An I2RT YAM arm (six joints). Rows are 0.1 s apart.
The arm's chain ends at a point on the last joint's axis. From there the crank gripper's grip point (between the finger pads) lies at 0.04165 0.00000 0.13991 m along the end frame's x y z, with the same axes.
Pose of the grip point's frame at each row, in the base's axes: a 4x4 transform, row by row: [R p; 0 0 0 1], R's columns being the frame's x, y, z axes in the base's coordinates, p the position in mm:
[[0.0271 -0.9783 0.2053 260.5], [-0.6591 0.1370 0.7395 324.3], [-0.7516 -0.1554 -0.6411 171.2], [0 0 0 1]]
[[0.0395 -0.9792 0.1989 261.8], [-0.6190 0.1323 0.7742 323.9], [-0.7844 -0.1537 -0.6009 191.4], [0 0 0 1]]
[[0.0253 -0.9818 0.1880 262.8], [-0.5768 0.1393 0.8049 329.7], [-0.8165 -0.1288 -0.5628 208.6], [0 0 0 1]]
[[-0.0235 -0.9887 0.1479 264.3], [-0.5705 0.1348 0.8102 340.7], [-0.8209 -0.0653 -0.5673 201.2], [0 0 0 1]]
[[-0.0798 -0.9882 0.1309 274.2], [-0.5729 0.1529 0.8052 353.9], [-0.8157 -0.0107 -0.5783 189.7], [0 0 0 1]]
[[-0.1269 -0.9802 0.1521 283.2], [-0.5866 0.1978 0.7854 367.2], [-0.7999 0.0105 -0.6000 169.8], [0 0 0 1]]
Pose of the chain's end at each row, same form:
[[0.0271 -0.9783 0.2053 230.6], [-0.6591 0.1370 0.7395 248.3], [-0.7516 -0.1554 -0.6411 292.2], [0 0 0 1]]
[[0.0395 -0.9792 0.1989 232.3], [-0.6190 0.1323 0.7742 241.4], [-0.7844 -0.1537 -0.6009 308.1], [0 0 0 1]]
[[0.0253 -0.9818 0.1880 235.4], [-0.5768 0.1393 0.8049 241.1], [-0.8165 -0.1288 -0.5628 321.3], [0 0 0 1]]
[[-0.0235 -0.9887 0.1479 244.6], [-0.5705 0.1348 0.8102 251.1], [-0.8209 -0.0653 -0.5673 314.8], [0 0 0 1]]
[[-0.0798 -0.9882 0.1309 259.2], [-0.5729 0.1529 0.8052 265.1], [-0.8157 -0.0107 -0.5783 304.6], [0 0 0 1]]
[[-0.1269 -0.9802 0.1521 267.2], [-0.5866 0.1978 0.7854 281.7], [-0.7999 0.0105 -0.6000 287.1], [0 0 0 1]]

